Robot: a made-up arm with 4 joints. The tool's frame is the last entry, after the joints. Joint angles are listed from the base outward. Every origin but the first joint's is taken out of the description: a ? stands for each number. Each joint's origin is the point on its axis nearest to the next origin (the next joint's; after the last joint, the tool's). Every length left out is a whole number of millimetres.
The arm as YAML. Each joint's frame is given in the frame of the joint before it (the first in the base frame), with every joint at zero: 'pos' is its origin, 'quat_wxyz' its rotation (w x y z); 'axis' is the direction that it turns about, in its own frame. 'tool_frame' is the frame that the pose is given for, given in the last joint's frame.
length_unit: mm
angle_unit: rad
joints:
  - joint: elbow
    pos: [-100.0, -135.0, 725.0]
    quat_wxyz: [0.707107, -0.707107, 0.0, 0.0]
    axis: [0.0, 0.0, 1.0]
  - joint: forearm
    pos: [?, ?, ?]
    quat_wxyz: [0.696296, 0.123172, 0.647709, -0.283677]
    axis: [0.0, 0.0, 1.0]
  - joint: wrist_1
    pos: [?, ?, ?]
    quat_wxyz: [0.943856, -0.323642, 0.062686, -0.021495]
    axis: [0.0, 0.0, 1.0]
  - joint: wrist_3
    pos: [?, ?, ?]
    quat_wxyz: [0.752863, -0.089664, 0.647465, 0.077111]
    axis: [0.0, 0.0, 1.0]
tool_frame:
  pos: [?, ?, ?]
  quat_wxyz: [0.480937, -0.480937, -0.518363, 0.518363]
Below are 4 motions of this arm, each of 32 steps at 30 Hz.
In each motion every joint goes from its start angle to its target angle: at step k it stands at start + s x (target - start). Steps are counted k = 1, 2, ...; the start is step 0. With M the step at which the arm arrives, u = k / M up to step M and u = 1 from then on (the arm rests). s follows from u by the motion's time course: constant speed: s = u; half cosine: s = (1 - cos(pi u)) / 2; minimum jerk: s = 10 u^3 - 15 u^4 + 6 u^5.
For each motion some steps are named. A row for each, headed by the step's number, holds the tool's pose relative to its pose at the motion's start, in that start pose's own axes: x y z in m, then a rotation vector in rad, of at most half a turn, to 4 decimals.
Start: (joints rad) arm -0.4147 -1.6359 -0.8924 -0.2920
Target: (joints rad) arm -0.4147 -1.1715 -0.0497 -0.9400
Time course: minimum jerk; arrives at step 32
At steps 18, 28, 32:
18: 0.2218 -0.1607 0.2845 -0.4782 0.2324 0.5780
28: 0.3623 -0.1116 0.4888 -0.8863 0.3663 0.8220
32: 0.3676 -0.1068 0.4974 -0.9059 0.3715 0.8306

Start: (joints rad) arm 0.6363 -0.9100 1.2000 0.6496
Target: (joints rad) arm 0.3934 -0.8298 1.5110 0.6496
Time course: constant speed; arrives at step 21
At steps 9, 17, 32:
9: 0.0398 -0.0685 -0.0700 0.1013 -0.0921 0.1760
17: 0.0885 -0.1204 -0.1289 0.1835 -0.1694 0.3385
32: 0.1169 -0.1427 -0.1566 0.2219 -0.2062 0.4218

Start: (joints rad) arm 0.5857 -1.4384 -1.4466 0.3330
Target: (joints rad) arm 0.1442 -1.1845 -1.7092 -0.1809
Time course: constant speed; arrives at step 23
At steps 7, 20, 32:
7: 0.0024 0.0173 0.0605 0.0187 0.2203 0.0542
20: 0.0400 0.0512 0.1713 0.0427 0.6220 0.1630
32: 0.0542 0.0597 0.1952 0.0463 0.7136 0.1896

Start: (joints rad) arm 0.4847 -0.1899 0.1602 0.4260
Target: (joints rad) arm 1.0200 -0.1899 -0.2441 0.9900
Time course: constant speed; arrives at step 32
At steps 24, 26, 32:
24: -0.0300 0.0711 0.1288 -0.2558 0.0220 -0.2249
26: -0.0293 0.0740 0.1403 -0.2846 0.0241 -0.2345
32: -0.0247 0.0799 0.1756 -0.3757 0.0309 -0.2529

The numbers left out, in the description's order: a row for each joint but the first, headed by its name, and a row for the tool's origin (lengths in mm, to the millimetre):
forearm: 18.0 80.0 0.0
wrist_1: 334.0 -127.0 0.0
wrist_3: 187.0 21.0 0.0
tool: 146.0 -328.0 0.0

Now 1 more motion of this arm.
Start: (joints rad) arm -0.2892 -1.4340 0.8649 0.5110
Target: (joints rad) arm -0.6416 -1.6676 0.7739 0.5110
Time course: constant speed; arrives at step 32
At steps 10, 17, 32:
10: -0.0086 0.0521 -0.0838 0.0371 -0.1129 -0.0803
17: -0.0076 0.0933 -0.1401 0.0682 -0.1880 -0.1395
32: 0.0134 0.1934 -0.2492 0.1486 -0.3371 -0.2738

